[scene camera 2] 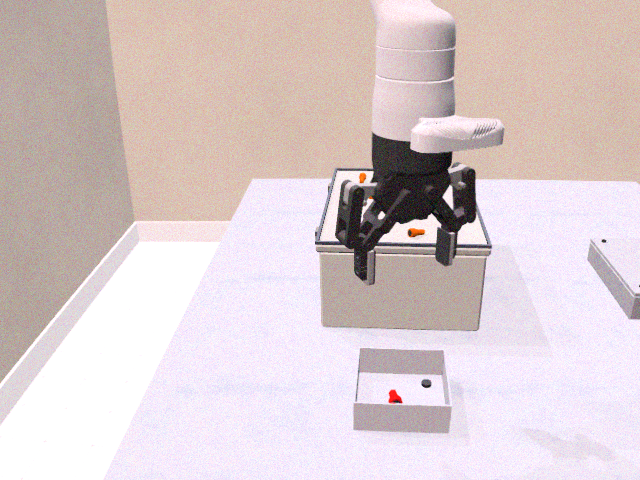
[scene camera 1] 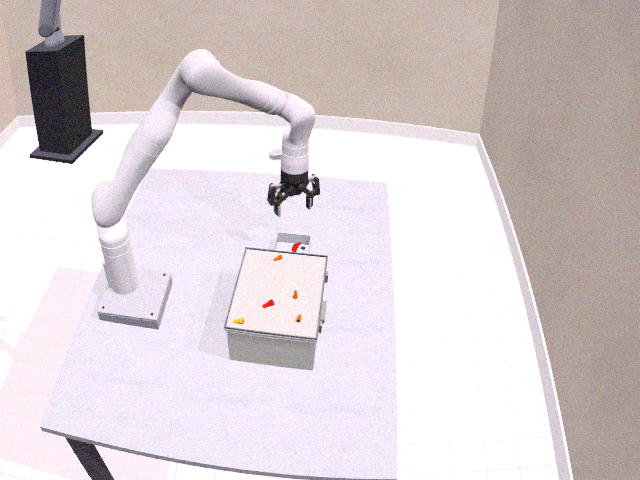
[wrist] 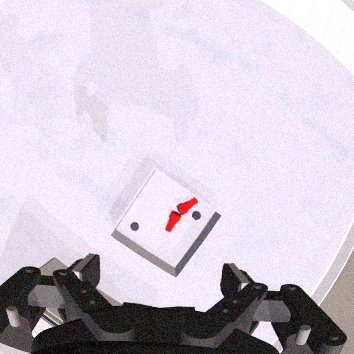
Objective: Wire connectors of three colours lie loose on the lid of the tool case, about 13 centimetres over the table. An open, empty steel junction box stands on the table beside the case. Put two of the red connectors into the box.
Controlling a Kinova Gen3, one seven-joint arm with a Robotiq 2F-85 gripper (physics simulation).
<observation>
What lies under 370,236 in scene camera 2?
The gripper.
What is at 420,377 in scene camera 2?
A steel junction box.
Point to a tool case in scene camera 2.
At 412,290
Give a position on a steel junction box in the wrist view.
140,228
</observation>
